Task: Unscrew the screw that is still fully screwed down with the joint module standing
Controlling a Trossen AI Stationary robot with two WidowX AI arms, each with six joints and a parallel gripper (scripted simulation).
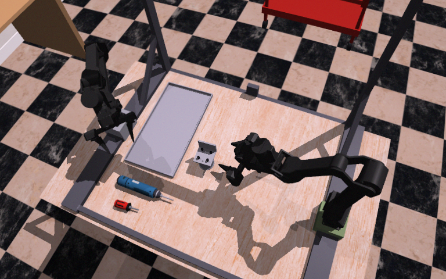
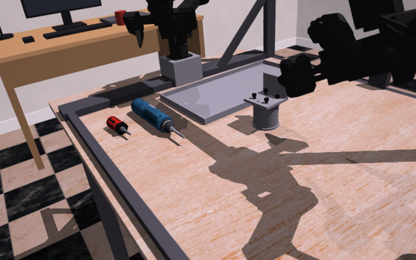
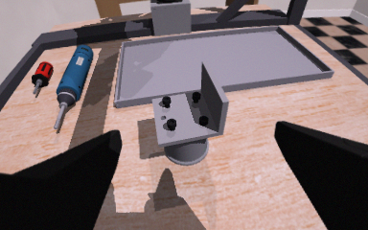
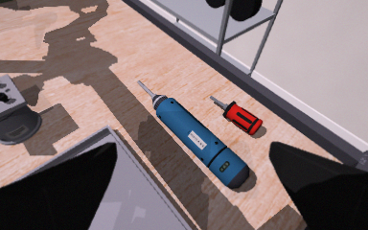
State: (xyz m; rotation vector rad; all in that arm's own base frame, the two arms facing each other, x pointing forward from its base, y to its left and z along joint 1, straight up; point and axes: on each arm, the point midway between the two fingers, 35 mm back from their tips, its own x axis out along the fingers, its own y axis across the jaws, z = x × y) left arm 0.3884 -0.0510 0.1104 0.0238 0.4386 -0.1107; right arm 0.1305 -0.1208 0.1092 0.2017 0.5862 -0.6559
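Right now my left hand is 10 cm to the left of the screw, 9 cm above it and 2 cm past it. From my left hand the other things lie so: joint module (13 cm below, 12 cm to the right); grey bracket (12 cm to the right, 8 cm below); bit (20 cm ahead, 17 cm to the right, 14 cm below).
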